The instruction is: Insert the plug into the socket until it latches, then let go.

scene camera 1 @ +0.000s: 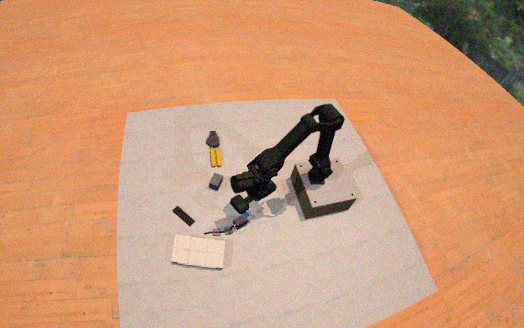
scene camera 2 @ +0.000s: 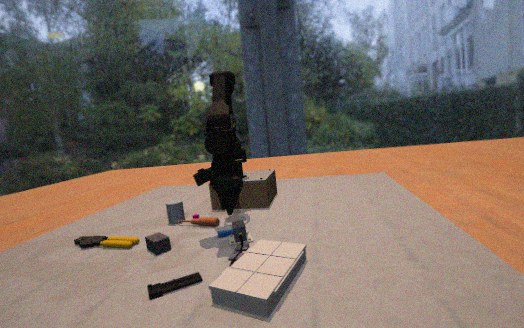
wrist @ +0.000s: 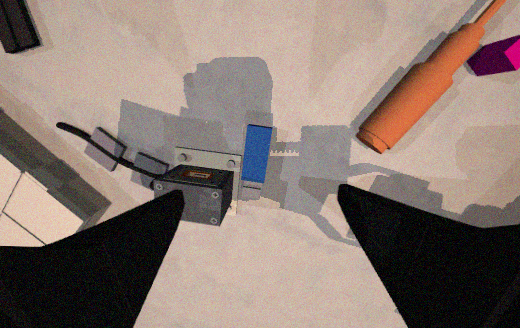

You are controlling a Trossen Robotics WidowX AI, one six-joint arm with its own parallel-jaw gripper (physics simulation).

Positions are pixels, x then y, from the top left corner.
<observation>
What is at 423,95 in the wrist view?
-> An orange-handled screwdriver.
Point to a tiled block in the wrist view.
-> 52,202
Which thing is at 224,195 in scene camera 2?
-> The gripper.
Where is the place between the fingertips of the gripper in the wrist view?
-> At 261,194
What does the blue plug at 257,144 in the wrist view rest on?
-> The table.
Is the gripper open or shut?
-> Open.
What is the gripper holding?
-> Nothing.
</observation>
